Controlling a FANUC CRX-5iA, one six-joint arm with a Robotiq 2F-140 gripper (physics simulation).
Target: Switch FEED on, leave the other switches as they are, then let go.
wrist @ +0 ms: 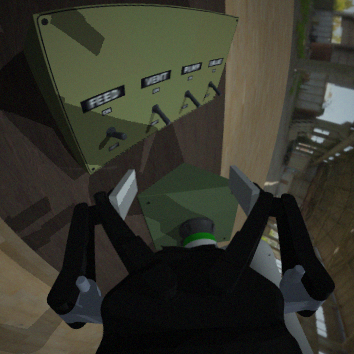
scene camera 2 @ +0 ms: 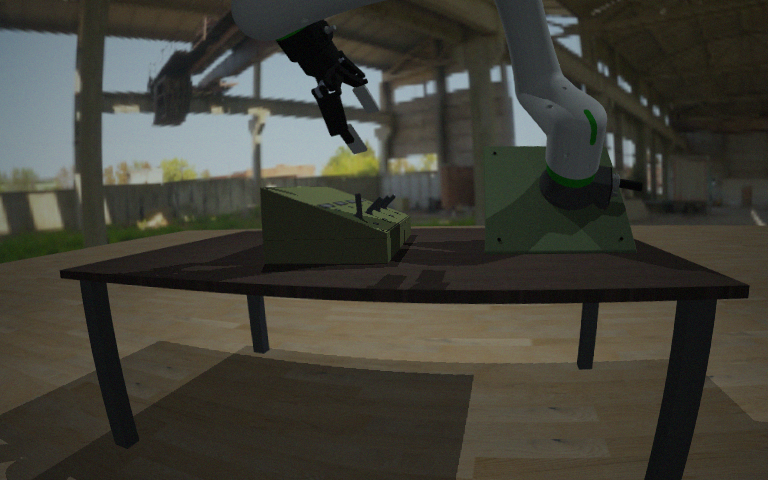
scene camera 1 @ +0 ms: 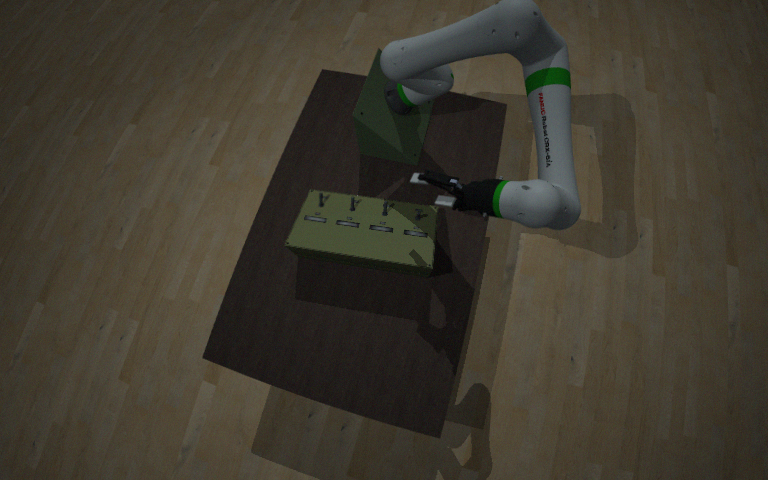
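Where they show: gripper, fingertip midpoint: (wrist: 182, 177) (scene camera 2: 367, 130) (scene camera 1: 425, 189); arm's base at its link origin: (wrist: 196, 228) (scene camera 2: 568, 187) (scene camera 1: 398, 97).
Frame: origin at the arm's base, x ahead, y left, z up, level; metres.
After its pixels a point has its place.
Note:
The green switch box (scene camera 1: 362, 247) {z 0.005, x 0.629, y 0.130 m} (scene camera 2: 317, 240) {z -0.093, x 0.492, y 0.341 m} (wrist: 145, 40) {z -0.001, x 0.595, y 0.203 m} has a sloping top with four levers. The FEED lever (scene camera 1: 419, 215) {z -0.016, x 0.443, y 0.261 m} (scene camera 2: 358, 206) {z -0.031, x 0.437, y 0.261 m} (wrist: 118, 133) {z -0.018, x 0.444, y 0.259 m} stands nearly upright in scene camera 2, tipped more toward its ON mark than the others. The VENT lever (scene camera 1: 385, 208) {z -0.031, x 0.458, y 0.139 m} (wrist: 161, 115) {z -0.031, x 0.455, y 0.141 m}, the PUMP lever (scene camera 1: 352, 203) {z -0.029, x 0.485, y 0.021 m} (wrist: 192, 98) {z -0.033, x 0.486, y 0.024 m} and the far fourth lever (scene camera 1: 321, 199) {z -0.030, x 0.513, y -0.092 m} (wrist: 214, 88) {z -0.034, x 0.513, y -0.092 m}, whose label is blurred, lean alike toward the robot's base, away from their ON marks. My gripper (scene camera 1: 431, 189) {z 0.127, x 0.412, y 0.259 m} (scene camera 2: 364, 127) {z 0.127, x 0.412, y 0.259 m} (wrist: 182, 177) {z 0.127, x 0.412, y 0.259 m} is wide open and empty, above the FEED end of the box and apart from every lever.
The box stands on a dark table (scene camera 1: 339, 350) {z -0.141, x 0.975, y 0.178 m} (scene camera 2: 453, 293) {z -0.146, x 0.184, y 0.491 m}. The green base mount (scene camera 1: 390, 141) {z -0.020, x 0.198, y 0.049 m} (scene camera 2: 509, 198) {z -0.026, x 0.147, y 0.047 m} (wrist: 170, 210) {z -0.065, x 0.117, y 0.083 m} carries the arm behind the box's lever side. The arm reaches around past the table's right edge in scene camera 1.

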